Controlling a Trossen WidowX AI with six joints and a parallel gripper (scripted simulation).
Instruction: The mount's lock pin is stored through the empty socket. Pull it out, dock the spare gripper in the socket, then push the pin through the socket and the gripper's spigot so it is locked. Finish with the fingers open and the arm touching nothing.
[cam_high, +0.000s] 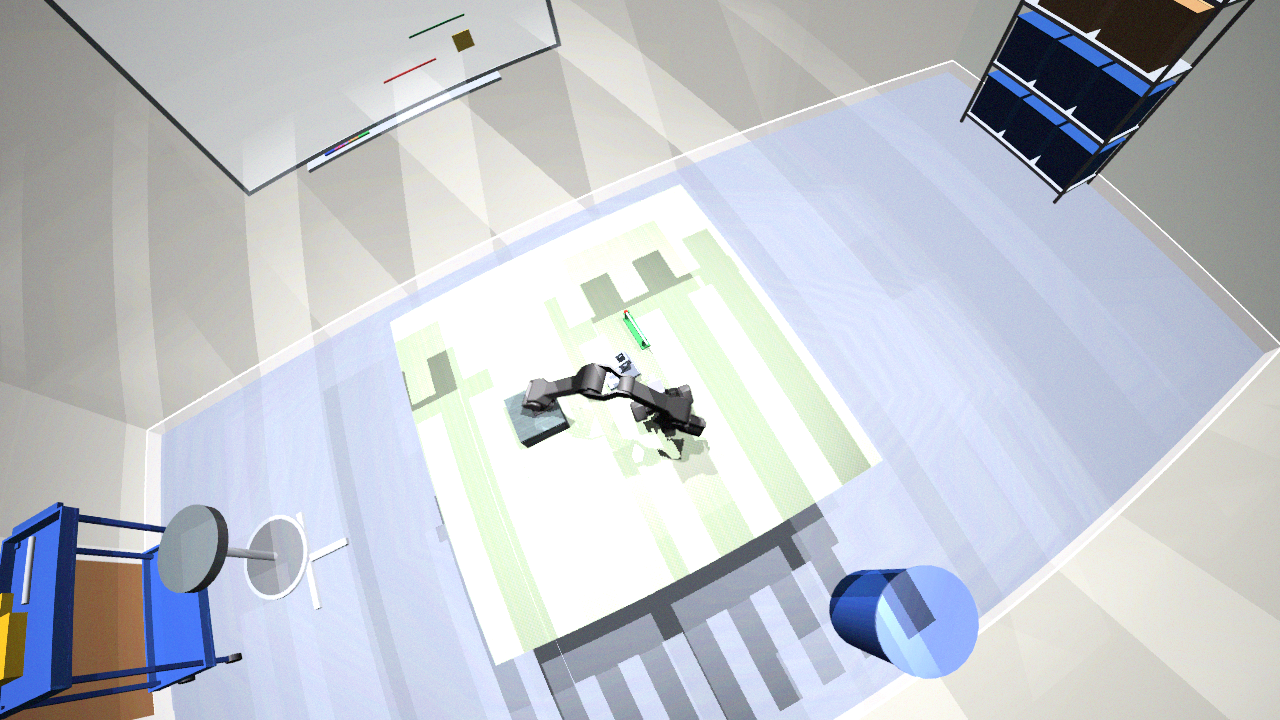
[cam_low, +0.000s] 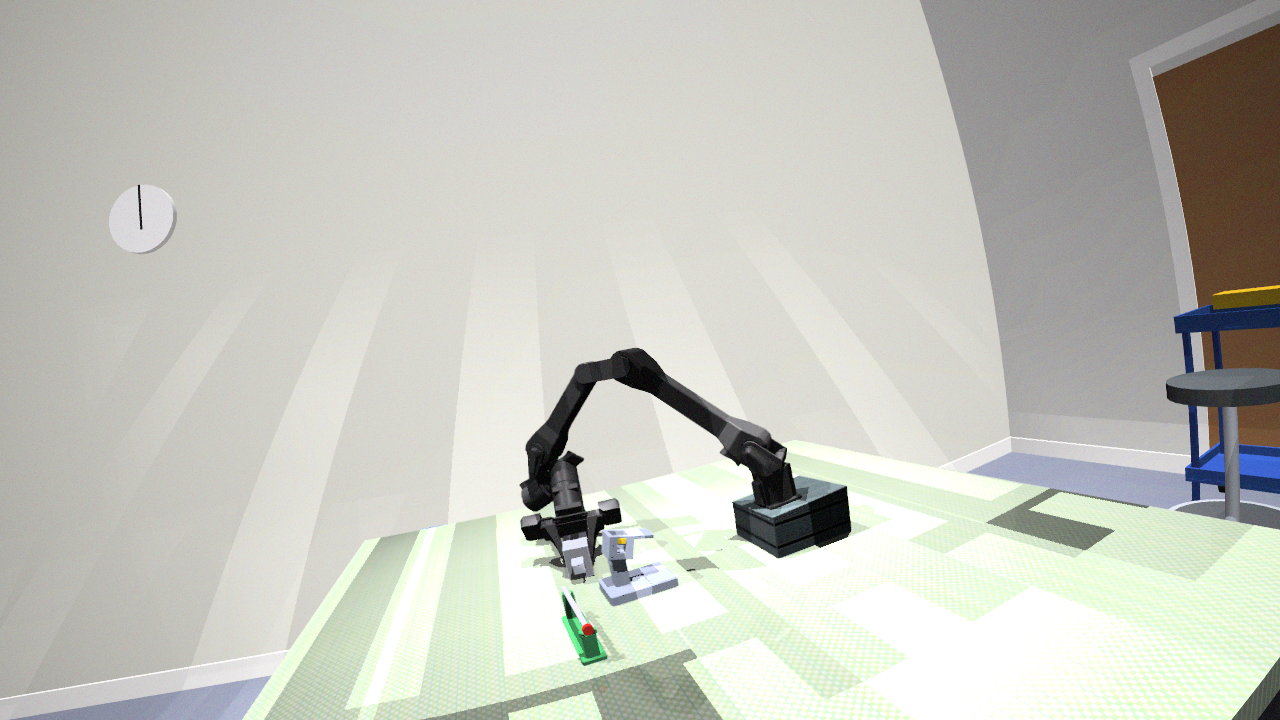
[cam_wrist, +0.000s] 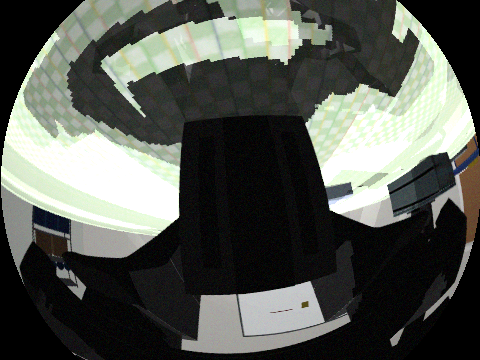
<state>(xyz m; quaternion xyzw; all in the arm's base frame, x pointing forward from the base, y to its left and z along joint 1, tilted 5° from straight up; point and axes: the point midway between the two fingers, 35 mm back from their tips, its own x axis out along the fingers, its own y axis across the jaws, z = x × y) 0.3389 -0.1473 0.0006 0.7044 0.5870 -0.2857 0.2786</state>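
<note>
My gripper tip is 6 cm past the grey mount, 13 cm to the right of it and 3 cm below it. Also, from my gripper tip: spare gripper 1 cm to the left, 1 cm above; then green rest 4 cm ahead, 24 cm to the left.
</note>
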